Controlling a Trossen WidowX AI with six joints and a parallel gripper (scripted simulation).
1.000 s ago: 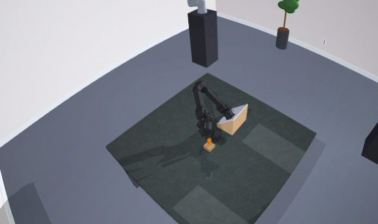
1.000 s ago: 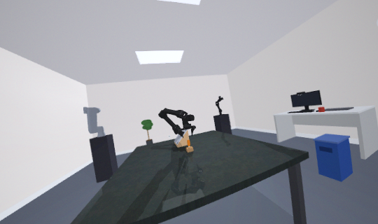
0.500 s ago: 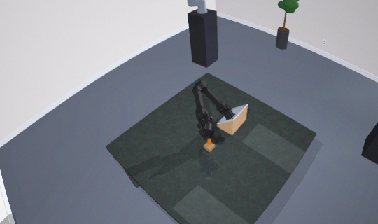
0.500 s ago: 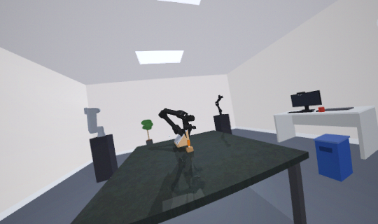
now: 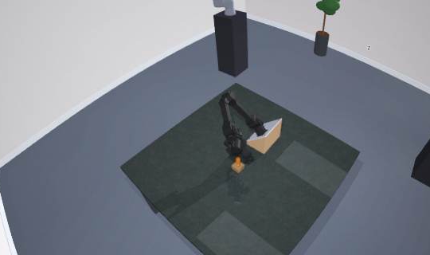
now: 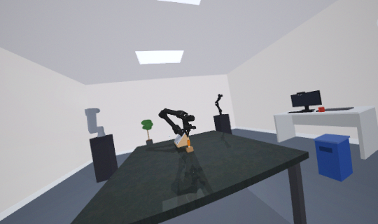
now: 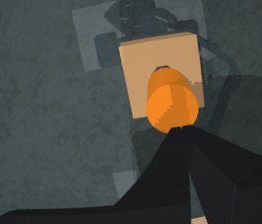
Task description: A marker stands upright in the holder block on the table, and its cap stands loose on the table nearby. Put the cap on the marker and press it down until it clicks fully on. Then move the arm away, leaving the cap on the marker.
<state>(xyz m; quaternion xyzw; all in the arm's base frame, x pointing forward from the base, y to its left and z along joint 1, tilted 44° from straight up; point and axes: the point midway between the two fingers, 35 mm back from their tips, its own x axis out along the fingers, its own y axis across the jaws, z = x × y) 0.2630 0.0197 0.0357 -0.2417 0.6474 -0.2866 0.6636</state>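
Now: gripper tip 5 cm above the orange cap. Also, from my gripper tip: holder block: 12 cm below.
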